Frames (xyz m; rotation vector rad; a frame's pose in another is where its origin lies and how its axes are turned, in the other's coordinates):
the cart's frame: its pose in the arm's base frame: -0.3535 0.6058 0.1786 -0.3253 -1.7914 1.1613
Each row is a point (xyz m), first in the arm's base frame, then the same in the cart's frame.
Working: the arm's base frame: its pose in the cart's frame: -0.6732 -0.2551 0.0749 0.3253 1.7914 -1.1613

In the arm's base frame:
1: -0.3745 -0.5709 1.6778
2: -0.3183 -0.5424 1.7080
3: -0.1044 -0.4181 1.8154
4: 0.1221 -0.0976 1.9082
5: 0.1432 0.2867 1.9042
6: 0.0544 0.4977 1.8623
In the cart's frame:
1: 0.1014 -1.8286 0.5279
2: 0.1075 -1.8529 0.4627
3: 0.1365 -1.9309 0.2061
4: 0.2767 -1.8992 -0.1707
5: 0.5100 -1.7033 -0.4059
6: 0.6680 -1.5379 -0.4490

